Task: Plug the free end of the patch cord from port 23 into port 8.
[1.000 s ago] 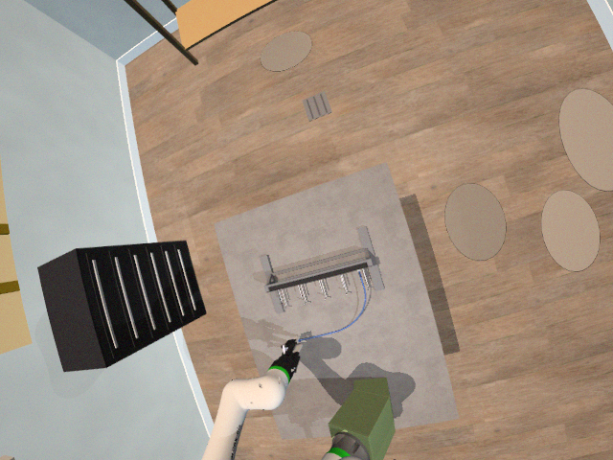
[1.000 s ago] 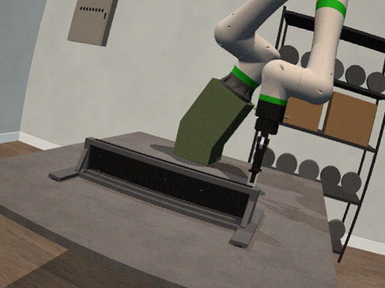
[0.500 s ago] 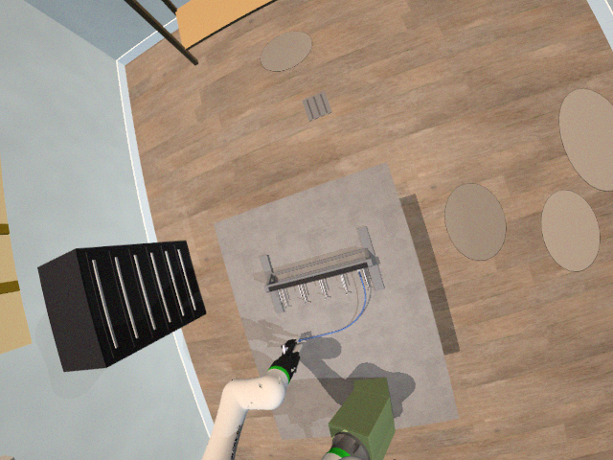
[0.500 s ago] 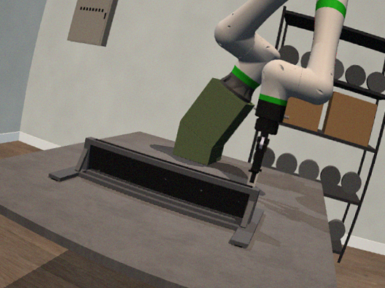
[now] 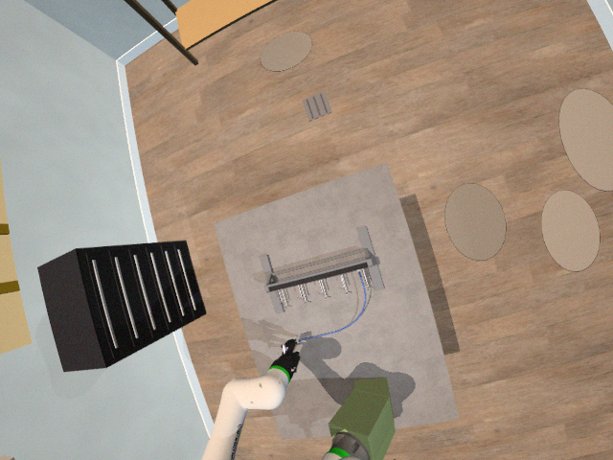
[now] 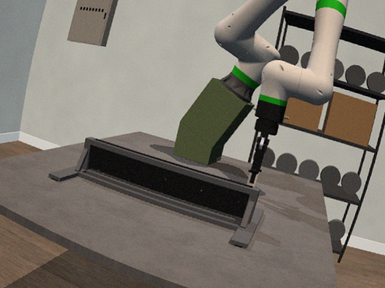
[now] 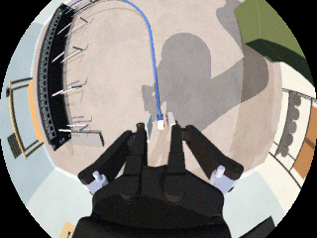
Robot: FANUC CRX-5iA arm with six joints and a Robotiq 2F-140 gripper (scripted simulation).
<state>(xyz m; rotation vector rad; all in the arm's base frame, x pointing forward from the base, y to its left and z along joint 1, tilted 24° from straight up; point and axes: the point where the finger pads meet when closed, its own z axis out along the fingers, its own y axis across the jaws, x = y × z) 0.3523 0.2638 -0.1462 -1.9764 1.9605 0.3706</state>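
The plug is 4 cm below my hand and 1 cm to the left of it.
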